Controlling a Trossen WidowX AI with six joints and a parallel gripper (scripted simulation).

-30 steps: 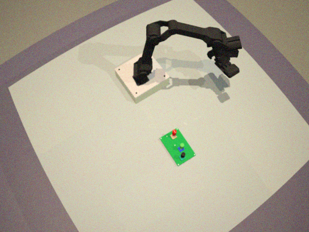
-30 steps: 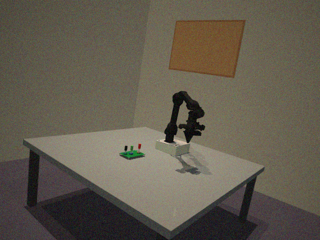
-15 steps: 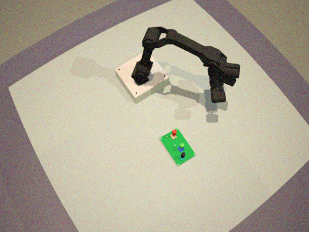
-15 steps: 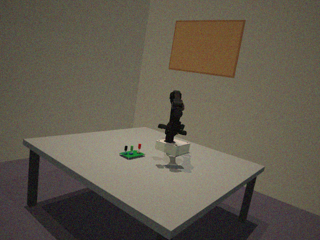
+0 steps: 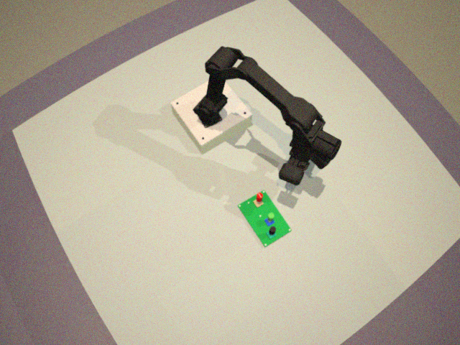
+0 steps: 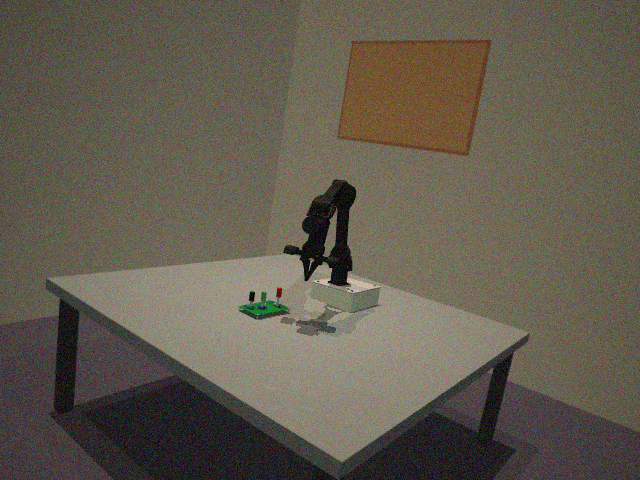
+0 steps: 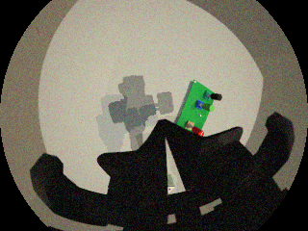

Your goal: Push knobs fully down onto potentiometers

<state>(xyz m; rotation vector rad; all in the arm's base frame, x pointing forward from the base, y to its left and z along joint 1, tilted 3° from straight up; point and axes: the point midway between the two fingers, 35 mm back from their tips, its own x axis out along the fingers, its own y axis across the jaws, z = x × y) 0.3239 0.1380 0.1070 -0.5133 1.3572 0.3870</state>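
Right now my gripper tip is 10 mm past the red knob, 130 mm to the left of it and 80 mm above it.
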